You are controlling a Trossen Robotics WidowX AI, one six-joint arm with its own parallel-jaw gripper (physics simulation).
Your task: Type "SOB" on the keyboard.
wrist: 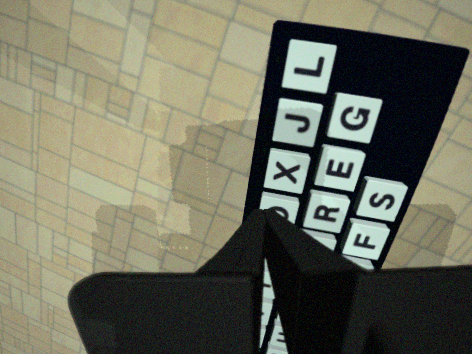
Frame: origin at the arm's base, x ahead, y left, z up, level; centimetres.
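Seen in the pictures: gripper, fingertip midpoint: (262,218).
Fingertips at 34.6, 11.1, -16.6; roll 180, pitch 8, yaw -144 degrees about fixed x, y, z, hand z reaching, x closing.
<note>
A point is followed by its place in that frame, as x, y, z.
The black keyboard (410,90) {33.3, 3.5, -17.3} with white letter keys runs from the upper right down behind my fingers. The S key (382,200) {31.2, 7.3, -16.8} shows at the right edge of the key block, beside the F key (366,240) {30.3, 9.1, -16.8}. A partly covered key (281,205) {34.3, 10.1, -16.8}, with a round letter that could be O or D, lies just at my fingertips. I cannot tell whether the tips touch it. No B key can be made out; the lower part of the keyboard is hidden behind my fingers. My gripper (262,218) {34.6, 11.1, -16.6} is shut and empty, its tips over the left column of keys.
Further keys in view are L (309,66) {37.0, 5.1, -16.8}, J (298,123) {36.0, 7.0, -16.8}, X (287,171) {35.1, 8.8, -16.8}, G (354,118) {34.4, 5.6, -16.8}, E (340,168) {33.5, 7.3, -16.8} and R (326,212) {32.6, 9.2, -16.8}. The keyboard lies on a tan tiled surface (110,165) {42.5, 14.8, -18.5}, with shadows on both sides of it.
</note>
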